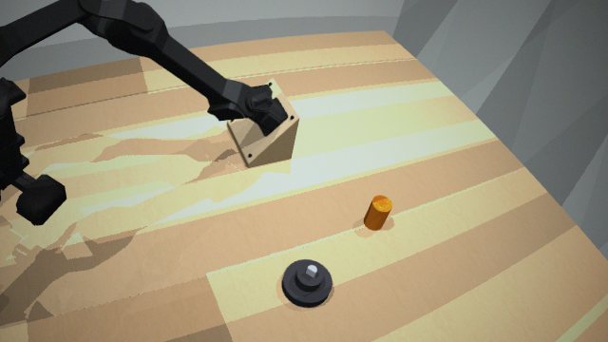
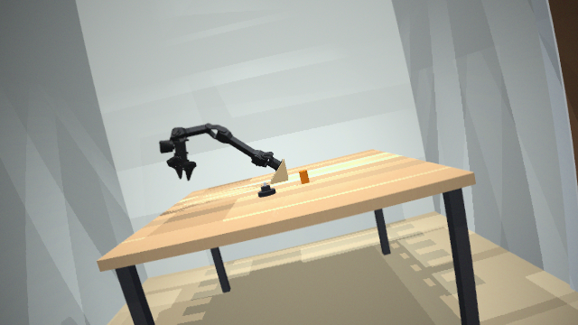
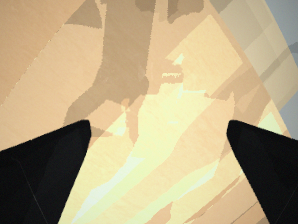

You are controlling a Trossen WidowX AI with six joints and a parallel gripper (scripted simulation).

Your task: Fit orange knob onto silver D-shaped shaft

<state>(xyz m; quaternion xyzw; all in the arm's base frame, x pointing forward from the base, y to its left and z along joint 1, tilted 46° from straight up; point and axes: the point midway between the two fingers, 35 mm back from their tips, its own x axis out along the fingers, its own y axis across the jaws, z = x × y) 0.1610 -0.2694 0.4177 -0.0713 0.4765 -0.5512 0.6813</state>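
Right now the orange knob is 620 mm to the left of my gripper tip, 100 mm below it and 100 mm ahead of it. Round my gripper tip: pedestal with D-shaped shaft (430 mm to the left, 180 mm ahead, 110 mm below).
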